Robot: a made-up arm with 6 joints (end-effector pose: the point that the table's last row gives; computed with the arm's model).
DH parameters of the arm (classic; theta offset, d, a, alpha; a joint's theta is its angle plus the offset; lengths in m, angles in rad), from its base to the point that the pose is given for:
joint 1: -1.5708 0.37 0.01 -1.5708
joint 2: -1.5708 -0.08 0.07 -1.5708
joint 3: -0.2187 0 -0.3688 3.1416
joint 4: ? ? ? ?
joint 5: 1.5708 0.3 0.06 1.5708
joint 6: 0 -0.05 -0.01 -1.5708
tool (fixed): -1.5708 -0.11 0 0
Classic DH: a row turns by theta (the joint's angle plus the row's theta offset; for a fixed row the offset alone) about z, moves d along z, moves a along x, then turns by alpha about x.
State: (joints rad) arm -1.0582 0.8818 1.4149 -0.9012 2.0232 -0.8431
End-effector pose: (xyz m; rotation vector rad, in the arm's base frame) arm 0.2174 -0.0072 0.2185 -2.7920 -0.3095 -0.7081
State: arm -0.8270 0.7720 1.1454 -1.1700 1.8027 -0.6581
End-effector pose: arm 0.2252 0.0847 0.1232 -2.4983 -0.8325 -0.6668
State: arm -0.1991 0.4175 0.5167 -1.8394 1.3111 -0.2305
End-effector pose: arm 0.0116 0.1939 -0.0909 -1.5688 -1.8423 -0.1221
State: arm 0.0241 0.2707 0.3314 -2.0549 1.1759 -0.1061
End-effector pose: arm -0.0752 0.1378 -0.1368 -1.2421 -2.0849 0.1562
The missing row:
joint 4: 1.3521 0.04 -0.08 1.5708
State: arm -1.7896 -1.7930 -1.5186 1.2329 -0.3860 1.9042
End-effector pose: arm -0.1389 0.2982 0.1939 0.8030 0.1147 1.6983
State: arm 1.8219 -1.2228 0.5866 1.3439 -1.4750 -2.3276
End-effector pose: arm -0.1452 0.2152 0.3111 -2.4791 -0.4461 -1.6247
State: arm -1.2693 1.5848 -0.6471 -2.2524 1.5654 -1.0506
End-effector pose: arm 0.0162 0.6474 0.3628 -1.7410 -0.7325 -1.7777
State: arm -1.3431 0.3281 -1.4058 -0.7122 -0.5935 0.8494
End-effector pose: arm -0.0108 0.3492 0.7007 1.2019 -0.1735 -1.9461
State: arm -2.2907 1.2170 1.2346 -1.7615 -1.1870 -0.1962
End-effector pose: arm 0.0659 -0.4257 0.3479 0.7758 1.6609 0.0786
